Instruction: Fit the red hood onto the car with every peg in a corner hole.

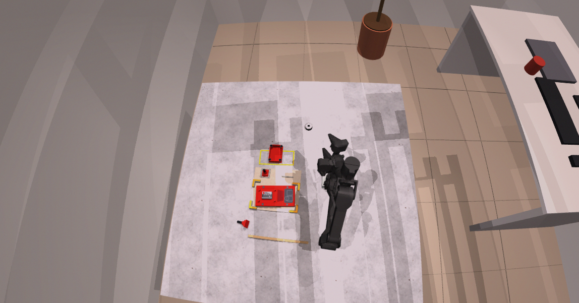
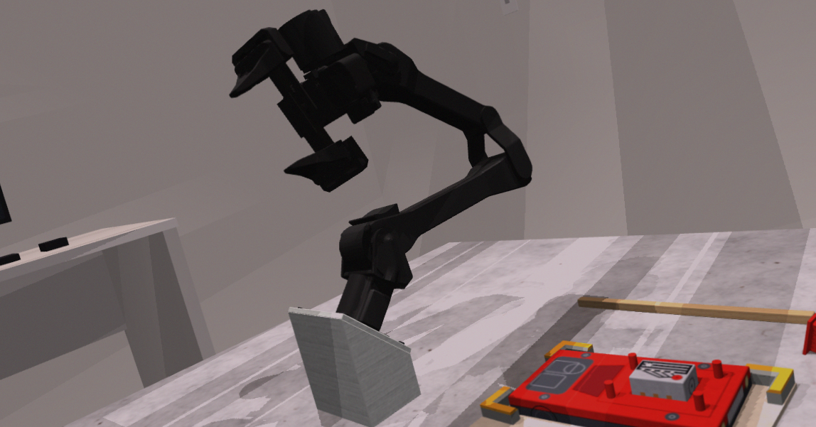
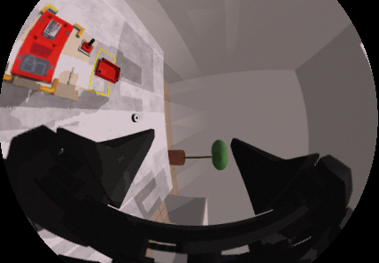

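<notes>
The red hood lies 260 mm ahead of my gripper tip, 40 mm to the right of it and 330 mm below it. Also, from my gripper tip: grey engine block (250 mm ahead, 210 mm to the left, 320 mm below); wooden strip (160 mm ahead, 410 mm to the left, 340 mm below).
</notes>
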